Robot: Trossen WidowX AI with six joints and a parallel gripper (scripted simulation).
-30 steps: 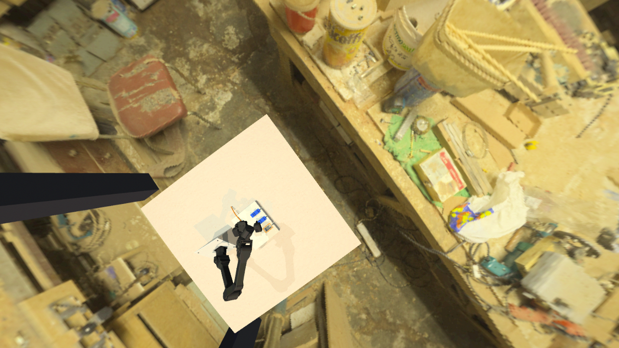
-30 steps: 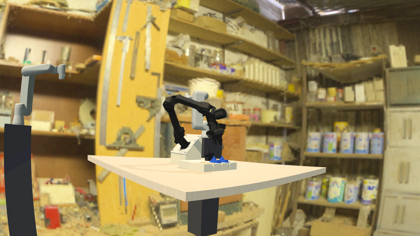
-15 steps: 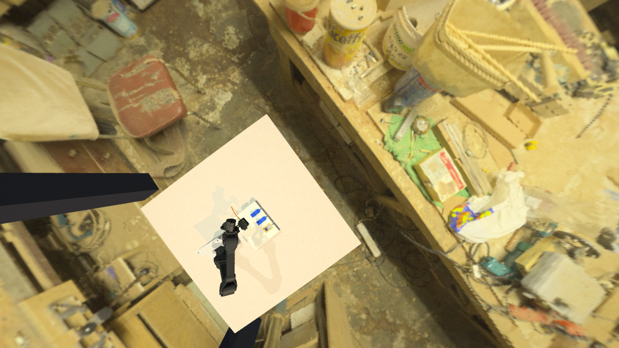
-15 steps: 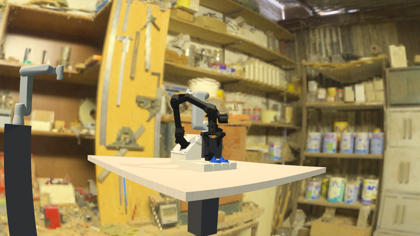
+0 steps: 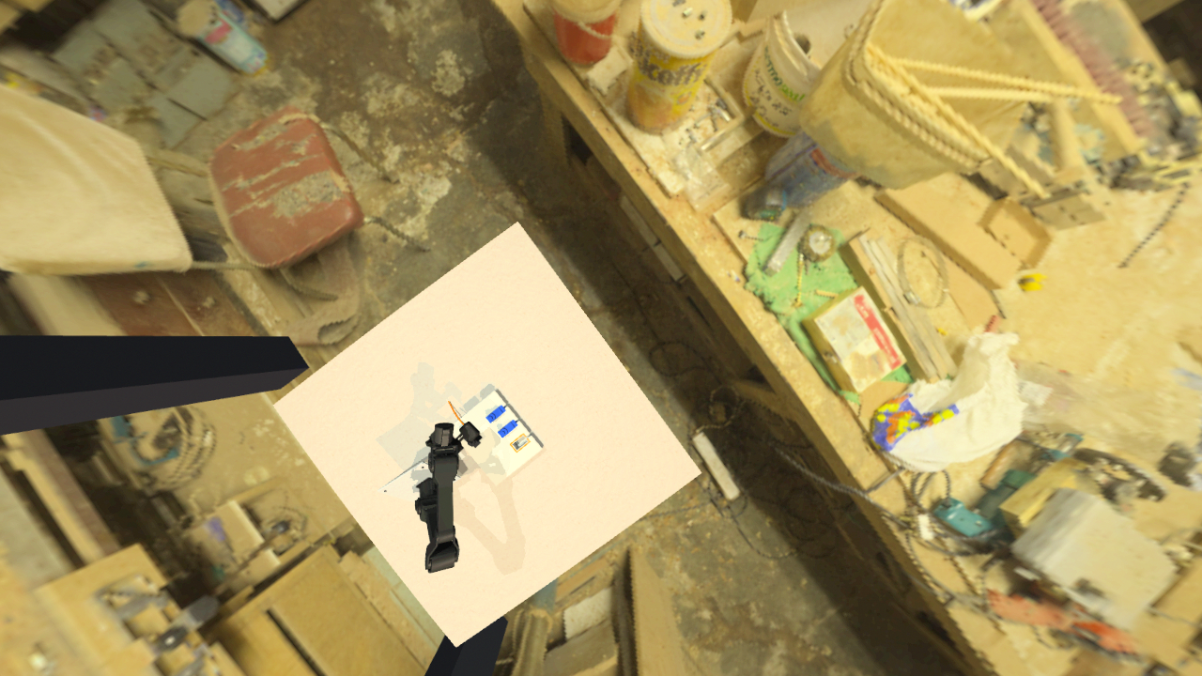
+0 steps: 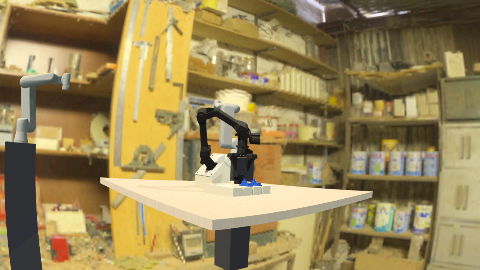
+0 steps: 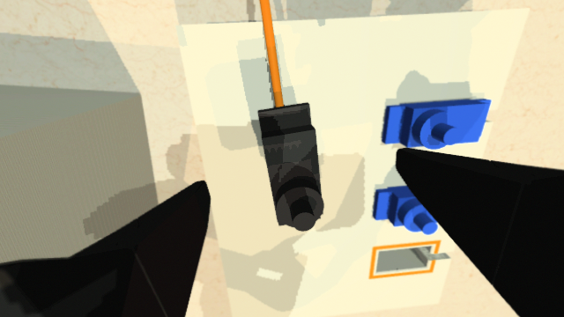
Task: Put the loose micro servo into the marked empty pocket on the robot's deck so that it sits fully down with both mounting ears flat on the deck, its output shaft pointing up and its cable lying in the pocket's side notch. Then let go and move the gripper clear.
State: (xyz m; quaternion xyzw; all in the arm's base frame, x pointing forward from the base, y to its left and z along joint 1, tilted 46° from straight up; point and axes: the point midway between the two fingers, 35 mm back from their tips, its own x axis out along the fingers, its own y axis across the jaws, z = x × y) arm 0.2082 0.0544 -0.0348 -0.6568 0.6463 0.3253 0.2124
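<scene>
Now: gripper tip 10 cm above the cream deck, 8 cm to the left of it and 2 cm short of it.
</scene>
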